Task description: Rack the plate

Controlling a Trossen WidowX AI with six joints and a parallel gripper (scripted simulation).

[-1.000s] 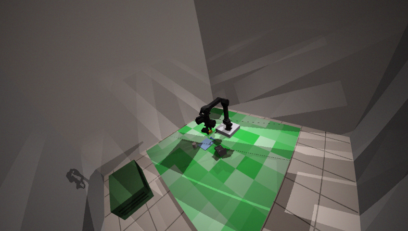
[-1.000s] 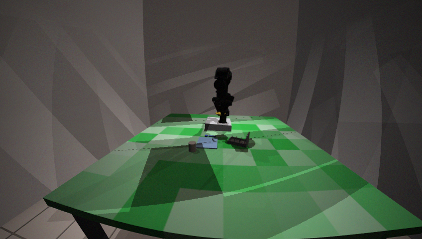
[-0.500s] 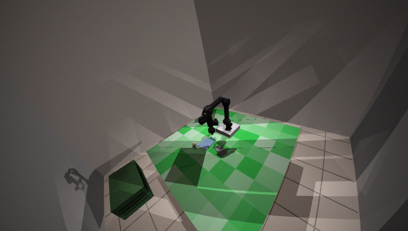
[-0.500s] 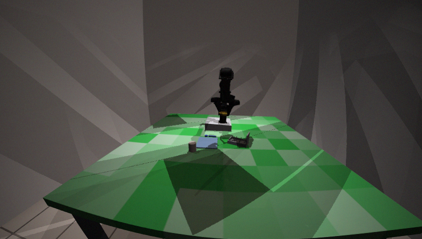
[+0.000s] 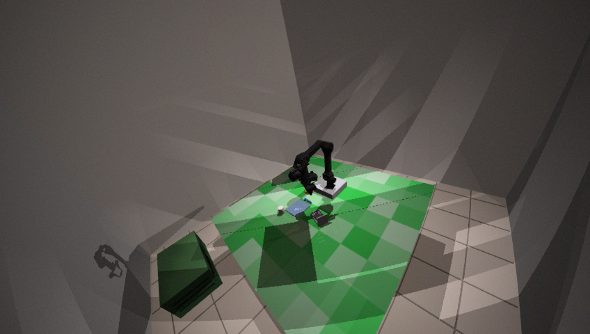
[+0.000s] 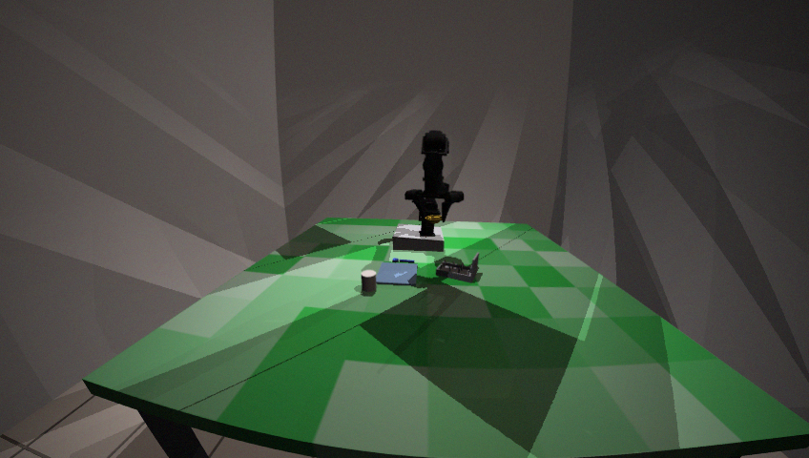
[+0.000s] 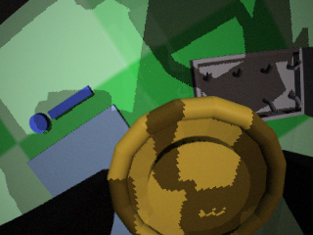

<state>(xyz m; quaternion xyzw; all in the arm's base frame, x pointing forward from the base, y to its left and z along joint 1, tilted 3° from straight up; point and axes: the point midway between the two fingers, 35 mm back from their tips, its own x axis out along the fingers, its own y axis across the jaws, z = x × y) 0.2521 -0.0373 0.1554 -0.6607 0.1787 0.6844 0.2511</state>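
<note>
Now: gripper tip 15 cm above the grey dish rack, 8 cm to the right of it and 5 cm short of it. The rest, counted from my gripper tip: blue spoon: 17 cm below, 10 cm to the right, 7 cm behind; then yellow-brown plate: 1 cm above; then blue mat: 17 cm below, 12 cm to the right, 3 cm ahead.
</note>
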